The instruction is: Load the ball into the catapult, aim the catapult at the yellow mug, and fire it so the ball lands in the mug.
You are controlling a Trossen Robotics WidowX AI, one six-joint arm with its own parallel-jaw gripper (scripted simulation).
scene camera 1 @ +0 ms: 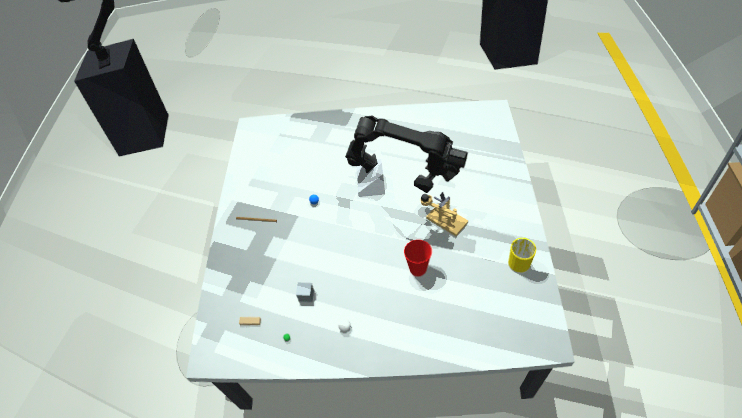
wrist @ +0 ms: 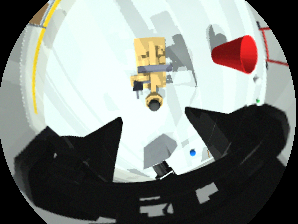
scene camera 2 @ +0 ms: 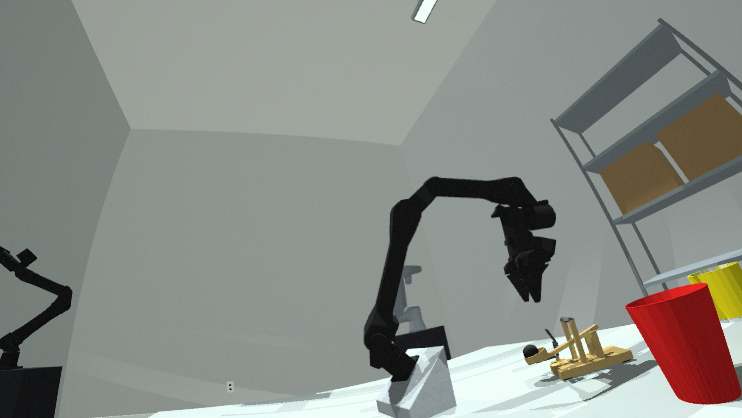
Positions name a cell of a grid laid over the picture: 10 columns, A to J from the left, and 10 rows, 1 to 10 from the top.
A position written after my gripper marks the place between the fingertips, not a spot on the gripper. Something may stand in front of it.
my gripper: scene camera 1 F5; wrist F6; scene camera 2 H8
wooden catapult: scene camera 1 G6; wrist F3; scene camera 2 I9
